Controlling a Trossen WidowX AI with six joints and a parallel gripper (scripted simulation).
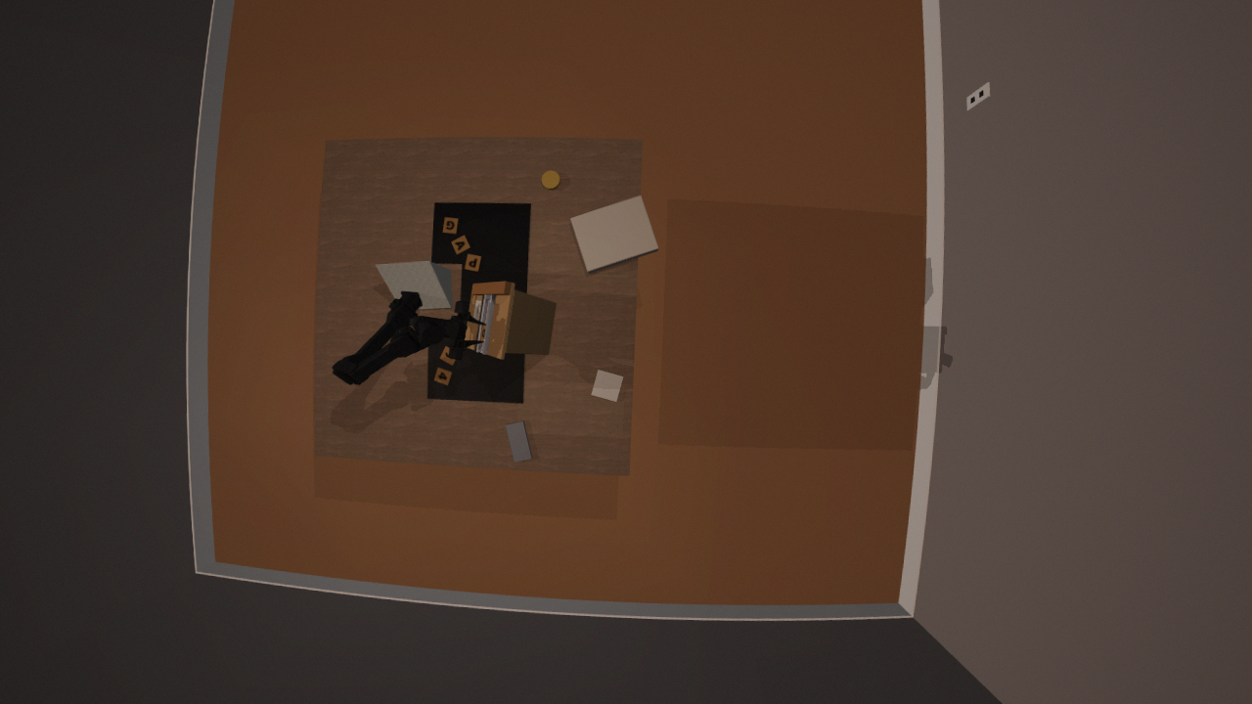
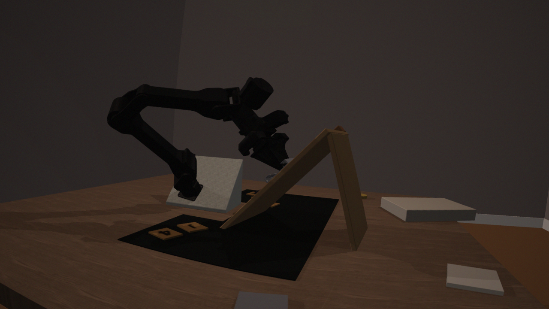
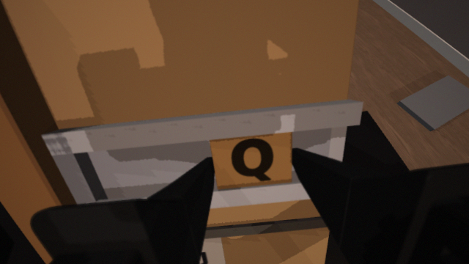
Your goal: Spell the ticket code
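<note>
The white ticket lies 80 mm to the left of my gripper tip, 80 mm below it and 60 mm behind it. Also, from my gripper tip: black mat 160 mm below, 140 mm behind, 130 mm to the left; q tile right at my gripper tip; j tile 200 mm behind, 150 mm below, 100 mm to the right.
</note>
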